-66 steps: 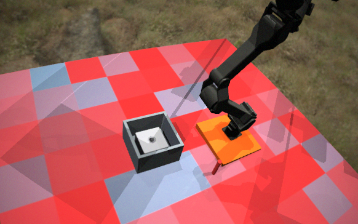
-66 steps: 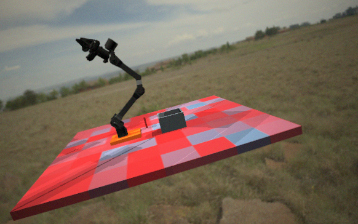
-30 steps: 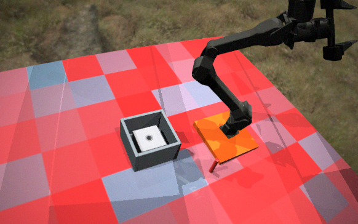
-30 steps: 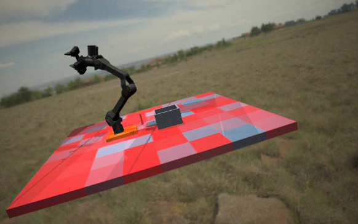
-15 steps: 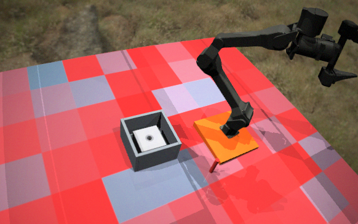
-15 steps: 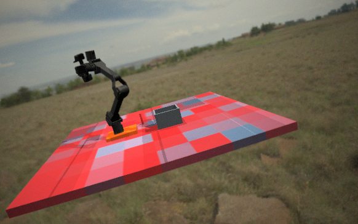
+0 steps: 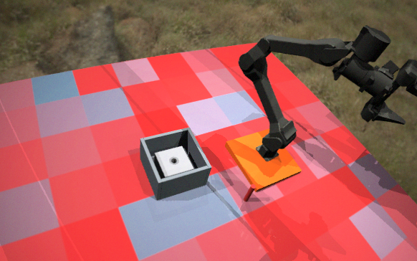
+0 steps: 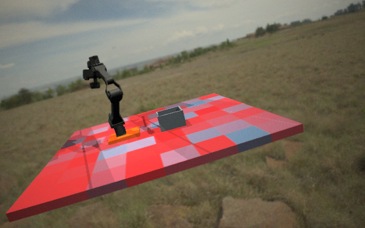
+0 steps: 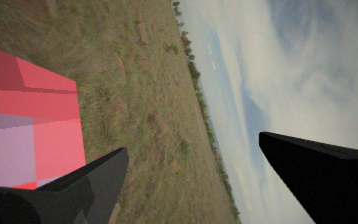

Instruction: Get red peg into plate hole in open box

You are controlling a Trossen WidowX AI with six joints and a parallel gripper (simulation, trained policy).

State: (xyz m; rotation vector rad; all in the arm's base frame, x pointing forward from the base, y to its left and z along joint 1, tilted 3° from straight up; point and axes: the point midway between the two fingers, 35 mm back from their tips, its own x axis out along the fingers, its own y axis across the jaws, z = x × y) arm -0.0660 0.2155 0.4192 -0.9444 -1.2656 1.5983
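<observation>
My gripper tip is 260 mm short of the red peg, 170 mm to the left of it and 380 mm above it. Round my gripper tip: dark grey box 410 mm ahead, 360 mm to the right, 400 mm below; plate 410 mm ahead, 360 mm to the right, 380 mm below.
</observation>
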